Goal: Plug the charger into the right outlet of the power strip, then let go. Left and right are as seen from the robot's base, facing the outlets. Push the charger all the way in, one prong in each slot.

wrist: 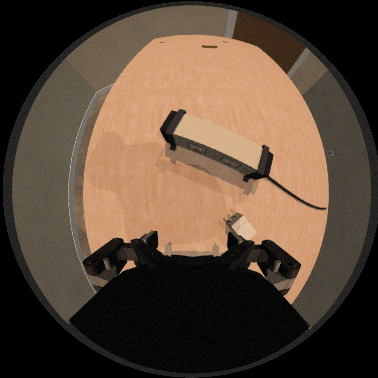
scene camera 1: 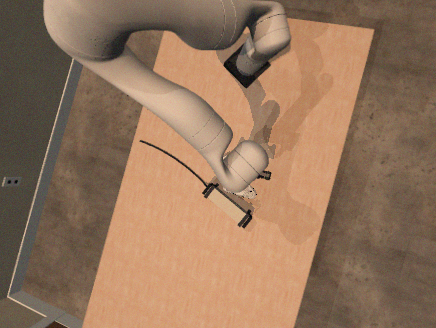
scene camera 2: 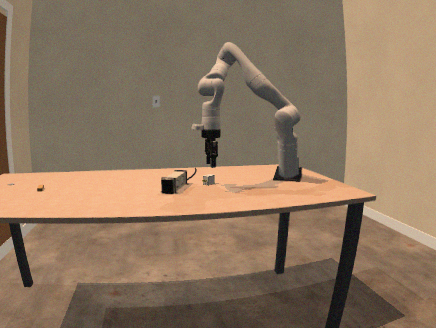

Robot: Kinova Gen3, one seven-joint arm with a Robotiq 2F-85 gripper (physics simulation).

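Places are measured from the arm's base along level axes (x right, y ahead, z up), in millimetres.
Where they show: gripper, between the fingertips: (wrist: 192, 239) (scene camera 2: 211, 165); arm's base, origin of its link: (scene camera 1: 247, 63) (scene camera 2: 288, 172).
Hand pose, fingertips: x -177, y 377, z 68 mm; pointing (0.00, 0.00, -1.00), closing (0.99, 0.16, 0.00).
Things, the pixels of their top centre, and the offset from my fingertips. "*": a spot on its surface instead. Level surfaces: height alone.
- white charger, centre of its top: (wrist: 242, 226) (scene camera 2: 207, 175) dy +12, dx +85, dz -56 mm
- power strip, centre of its top: (wrist: 221, 136) (scene camera 1: 225, 205) (scene camera 2: 174, 173) dy +149, dx +20, dz -36 mm
- right outlet, centre of its top: (wrist: 234, 154) dy +132, dx +48, dz -54 mm
- left outlet, centre of its top: (wrist: 199, 139) dy +147, dx -14, dz -54 mm
- black cord, a spot on its surface: (wrist: 297, 196) * dy +90, dx +256, dz -90 mm
- table, height of its surface: dz -96 mm
- small orange-brown block, centre of its top: (scene camera 2: 40, 186) (wrist: 209, 44) dy +775, dx -48, dz -82 mm
The white charger (scene camera 2: 209, 179) (wrist: 242, 227) lies on the table, its prongs pointing up-left toward the power strip in the wrist view; the arm hides it in scene camera 1. The power strip (scene camera 1: 227, 205) (scene camera 2: 175, 182) (wrist: 218, 141) has a beige top, black ends and two outlets on its robot-facing side. The right outlet (wrist: 231, 161) is nearer the cord; the left outlet (wrist: 197, 147) is farther from it. My gripper (scene camera 2: 212, 165) (wrist: 192, 239) is open and empty, pointing down above the table. In the wrist view, the right fingertip overlaps the charger's lower edge.
A black cord (scene camera 1: 175, 159) (wrist: 297, 194) curves from the strip's right end across the table (scene camera 1: 175, 260) (scene camera 2: 100, 200). A small orange-brown block (scene camera 2: 40, 188) (wrist: 209, 46) lies far beyond the strip. The robot's base (scene camera 1: 246, 70) (scene camera 2: 287, 172) stands at the opposite end.
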